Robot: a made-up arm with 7 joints.
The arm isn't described. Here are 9 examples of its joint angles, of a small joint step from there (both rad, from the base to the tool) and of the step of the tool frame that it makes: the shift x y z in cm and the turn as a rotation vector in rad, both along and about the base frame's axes.
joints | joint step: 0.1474 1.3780 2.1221 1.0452 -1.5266 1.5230 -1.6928 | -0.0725 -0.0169 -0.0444 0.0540 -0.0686 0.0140 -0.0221
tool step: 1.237 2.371 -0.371 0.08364 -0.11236 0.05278
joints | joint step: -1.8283 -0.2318 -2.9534 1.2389 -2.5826 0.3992 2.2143 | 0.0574 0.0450 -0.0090 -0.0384 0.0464 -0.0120 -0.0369
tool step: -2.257 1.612 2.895 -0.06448 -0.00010 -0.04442
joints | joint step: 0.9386 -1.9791 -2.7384 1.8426 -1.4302 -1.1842 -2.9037 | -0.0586 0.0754 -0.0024 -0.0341 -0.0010 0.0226 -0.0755
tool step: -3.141 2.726 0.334 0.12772 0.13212 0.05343
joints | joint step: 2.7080 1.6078 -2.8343 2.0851 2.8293 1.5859 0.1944 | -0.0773 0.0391 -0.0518 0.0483 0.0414 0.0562 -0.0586
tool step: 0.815 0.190 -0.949 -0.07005 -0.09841 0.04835
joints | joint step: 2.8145 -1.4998 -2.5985 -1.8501 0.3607 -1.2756 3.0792 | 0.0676 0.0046 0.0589 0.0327 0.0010 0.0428 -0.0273
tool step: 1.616 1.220 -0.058 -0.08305 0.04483 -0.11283
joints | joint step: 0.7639 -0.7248 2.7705 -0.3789 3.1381 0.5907 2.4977 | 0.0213 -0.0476 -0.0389 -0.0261 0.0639 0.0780 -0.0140
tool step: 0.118 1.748 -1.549 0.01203 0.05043 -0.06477
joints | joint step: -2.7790 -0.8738 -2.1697 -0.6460 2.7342 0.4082 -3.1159 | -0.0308 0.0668 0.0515 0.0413 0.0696 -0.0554 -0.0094
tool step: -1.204 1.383 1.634 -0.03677 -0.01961 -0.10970
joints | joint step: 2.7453 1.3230 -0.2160 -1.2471 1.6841 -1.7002 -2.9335 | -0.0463 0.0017 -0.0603 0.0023 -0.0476 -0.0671 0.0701
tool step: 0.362 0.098 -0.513 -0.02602 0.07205 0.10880
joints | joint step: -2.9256 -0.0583 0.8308 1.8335 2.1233 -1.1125 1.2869 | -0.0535 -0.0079 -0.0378 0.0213 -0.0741 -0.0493 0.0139
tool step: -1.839 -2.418 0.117 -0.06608 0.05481 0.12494
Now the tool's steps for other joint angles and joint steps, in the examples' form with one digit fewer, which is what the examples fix.
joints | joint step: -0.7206 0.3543 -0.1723 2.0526 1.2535 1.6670 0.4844 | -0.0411 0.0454 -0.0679 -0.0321 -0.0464 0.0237 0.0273
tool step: -1.14 2.82 -0.96 -0.0022 0.0719 0.0589
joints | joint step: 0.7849 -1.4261 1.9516 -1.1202 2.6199 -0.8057 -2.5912 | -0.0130 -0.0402 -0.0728 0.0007 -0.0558 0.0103 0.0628
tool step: -0.56 0.88 -3.42 -0.0400 0.0314 -0.0021
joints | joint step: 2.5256 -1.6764 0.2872 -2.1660 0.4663 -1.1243 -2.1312 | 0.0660 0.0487 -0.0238 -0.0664 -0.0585 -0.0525 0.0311
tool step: -1.13 0.39 2.13 -0.0392 0.0483 -0.1376
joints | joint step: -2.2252 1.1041 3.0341 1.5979 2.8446 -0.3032 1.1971 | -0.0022 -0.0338 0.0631 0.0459 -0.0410 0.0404 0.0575
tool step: -0.17 -3.38 -0.25 0.0561 -0.0152 -0.0382
